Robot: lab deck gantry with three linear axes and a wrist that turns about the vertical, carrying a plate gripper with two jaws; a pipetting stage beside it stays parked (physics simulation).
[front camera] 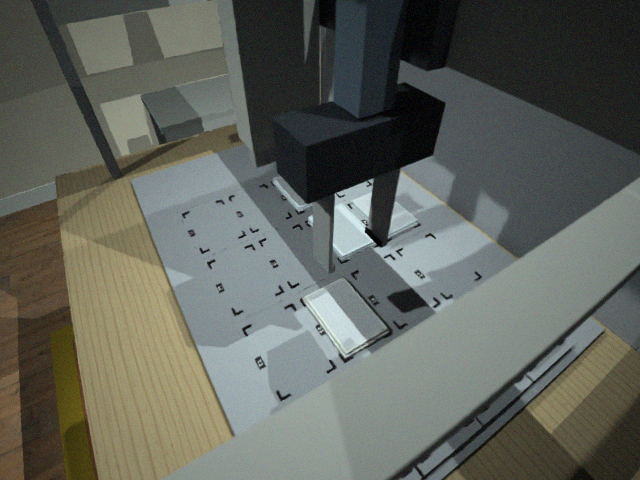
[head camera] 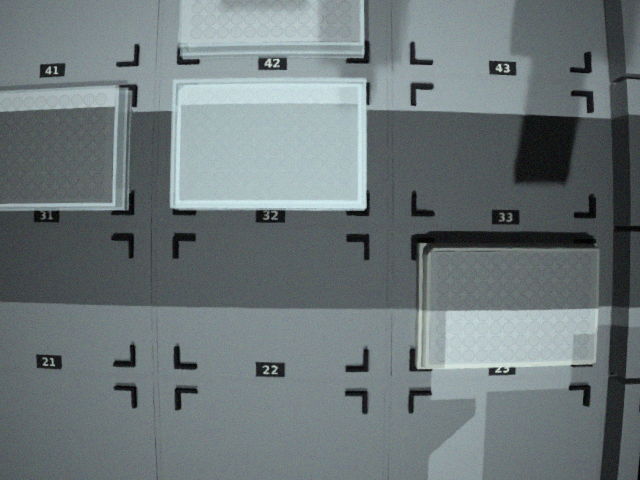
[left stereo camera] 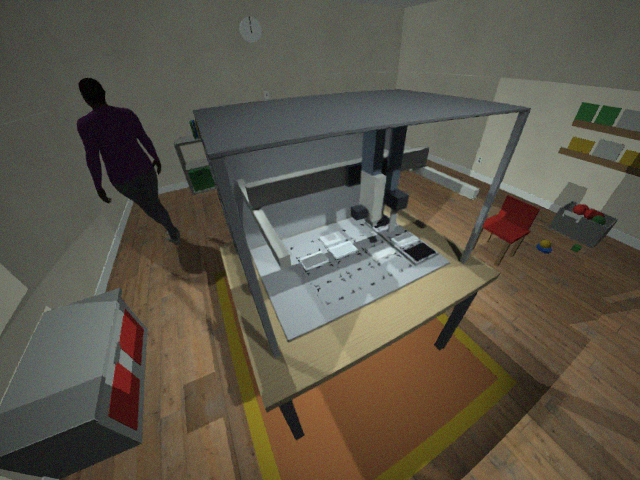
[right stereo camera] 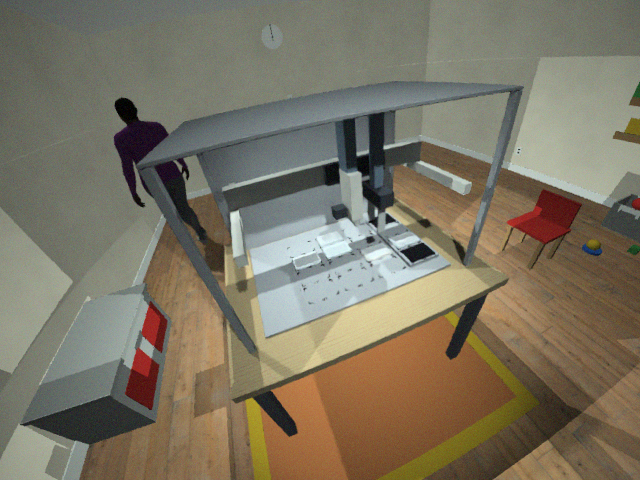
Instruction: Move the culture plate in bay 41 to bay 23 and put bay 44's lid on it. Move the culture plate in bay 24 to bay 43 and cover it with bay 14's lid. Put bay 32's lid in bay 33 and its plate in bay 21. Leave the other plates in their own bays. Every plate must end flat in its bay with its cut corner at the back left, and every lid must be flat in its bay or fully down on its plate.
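Frame: origin at the robot's base, x right, y down, z ahead, level; metres.
Where they show: gripper, between the fingertips: (front camera: 350, 250) (left stereo camera: 384, 226) (right stereo camera: 376, 226); robot's base, origin of its link: (front camera: 183, 215) (left stereo camera: 327, 303) (right stereo camera: 310, 303).
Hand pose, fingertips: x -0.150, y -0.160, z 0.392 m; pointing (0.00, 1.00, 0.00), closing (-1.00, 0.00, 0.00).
Each offset is from my fingertips to the top centre of the thing. "spot": to the spot under its first point.
My gripper (front camera: 355, 256) (left stereo camera: 392, 229) (right stereo camera: 381, 230) is open and empty, raised above the back right part of the deck; its jaws do not show in the head view. A cream-edged plate @[dx +0.000, dy +0.146, dz +0.000 m] (front camera: 346, 315) (head camera: 509, 304) lies in bay 23. A pale, frosted-topped plate @[dx -0.107, dy +0.144, dz -0.164 m] (front camera: 351, 235) (head camera: 268, 149) lies in bay 32 and looks lidded. Bays 33, 21 and 43 show no plate where visible in the head view. Bays 24, 44 and 14 do not show in the head view. The cut corners are too faint to tell.
Other plates lie in bay 42 @[spot: dx -0.188, dy +0.146, dz -0.163 m] (head camera: 271, 23) and bay 31 @[spot: dx -0.101, dy +0.146, dz -0.313 m] (head camera: 51, 155). Dark-topped and pale items @[dx +0.107, dy +0.138, dz +0.164 m] (left stereo camera: 419, 251) (right stereo camera: 418, 253) stand at the deck's right end. The pale pipetting stage (left stereo camera: 372, 198) (right stereo camera: 351, 196) is close left of the gripper. A person (left stereo camera: 126, 149) stands behind the bench.
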